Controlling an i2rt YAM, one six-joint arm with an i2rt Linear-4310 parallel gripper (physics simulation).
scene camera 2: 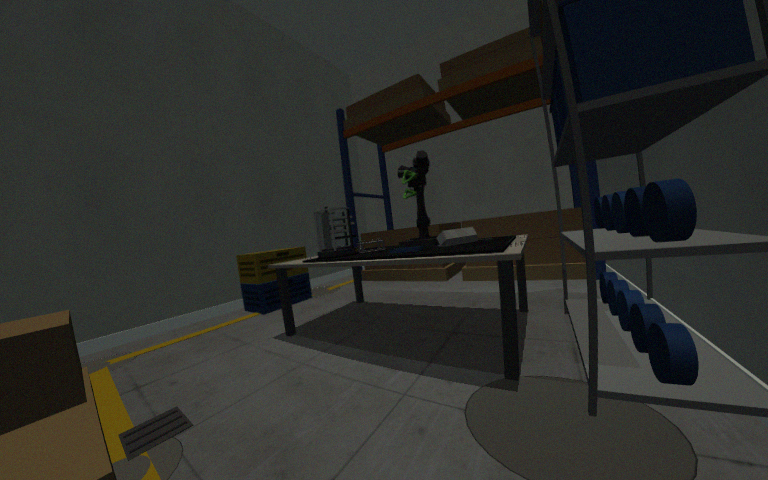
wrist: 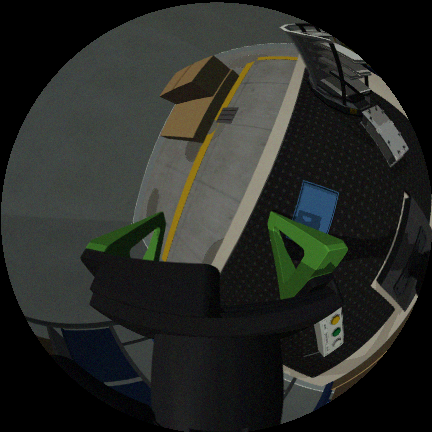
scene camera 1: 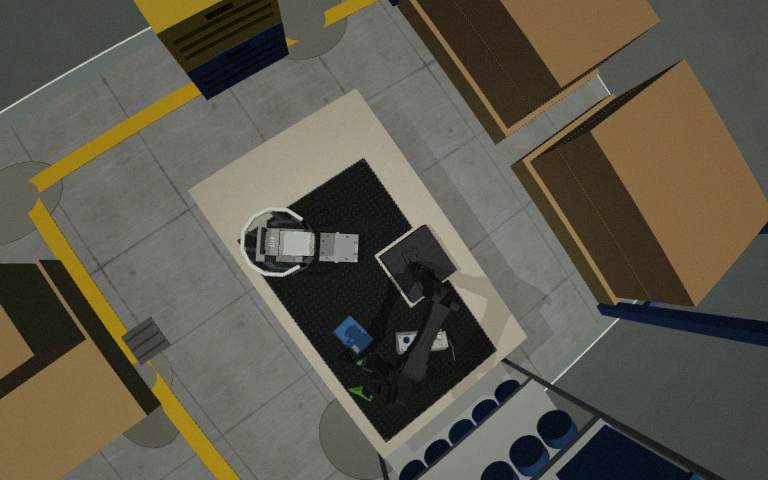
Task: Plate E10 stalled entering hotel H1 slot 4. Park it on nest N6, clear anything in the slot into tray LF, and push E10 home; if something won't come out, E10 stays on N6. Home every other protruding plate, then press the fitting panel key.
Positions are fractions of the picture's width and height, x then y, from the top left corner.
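Button box (wrist: 0.76, 0.77) visible. A round plate rack (scene camera 1: 0.34, 0.51) is visible as well, the rack (wrist: 0.75, 0.18) appearing in the wrist view too.
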